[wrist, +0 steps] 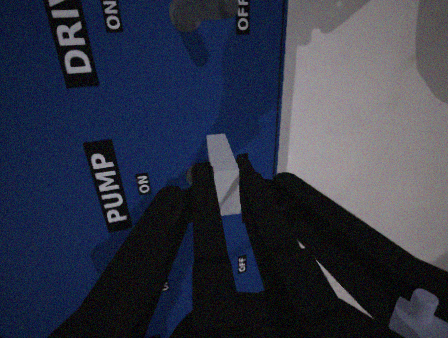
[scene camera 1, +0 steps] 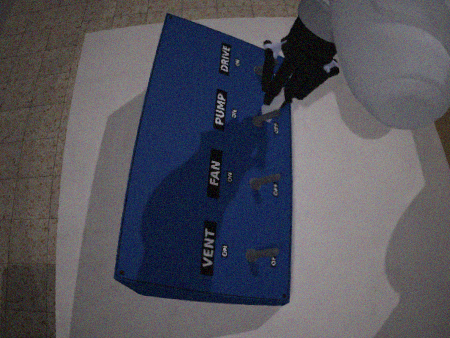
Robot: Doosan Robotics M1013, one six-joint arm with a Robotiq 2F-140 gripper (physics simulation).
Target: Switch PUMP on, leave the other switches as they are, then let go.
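Places are measured from the arm's base along level axes (x ahead, y left, z up), in centimetres.
Pixels of known places: gripper, fingertip midpoint: (wrist: 216, 151) (scene camera 1: 265, 114).
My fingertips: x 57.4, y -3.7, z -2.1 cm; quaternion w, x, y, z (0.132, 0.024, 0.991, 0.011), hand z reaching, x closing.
For each thing: its top centre in the pictures, then the offset to it from my fingertips. "spot": a spot on its surface instead. Level surfaces: height alone.
- blue switch panel, surface spot: (wrist: 45, 210) spot: dx +12.7, dy +1.7, dz +5.8 cm
- PUMP lever, surface spot: (scene camera 1: 266, 118) spot: dx +0.3, dy +2.5, dz +2.5 cm
- FAN lever, surface spot: (scene camera 1: 265, 181) spot: dx +1.4, dy +14.3, dz +2.7 cm
- VENT lever, surface spot: (scene camera 1: 262, 254) spot: dx +2.5, dy +26.1, dz +2.9 cm
- DRIVE lever, surface spot: (wrist: 202, 15) spot: dx -1.0, dy -9.6, dz +3.0 cm
- white table top, surface height: dz -8.7 cm
A blue switch panel (scene camera 1: 175, 90) (wrist: 45, 210) bears four grey levers. The PUMP lever (scene camera 1: 266, 118) points to its OFF label; in the wrist view its pivot end (wrist: 190, 174) peeks out beside the fingers, the rest hidden. The FAN lever (scene camera 1: 265, 181) and VENT lever (scene camera 1: 262, 254) point to OFF. The DRIVE lever (wrist: 202, 15) also points to OFF in the wrist view, and is mostly hidden by the gripper in the scene view. My gripper (scene camera 1: 274, 102) (wrist: 216, 151) is shut and empty, its pale fingertips close beside the PUMP lever on its DRIVE side. Whether they touch is unclear.
The panel lies on a white table top (scene camera 1: 345, 200) (wrist: 340, 115). The pale arm (scene camera 1: 395, 60) reaches in from the upper right in the scene view, and its shadow falls over the panel's middle. Tiled floor (scene camera 1: 30, 125) shows at the left.
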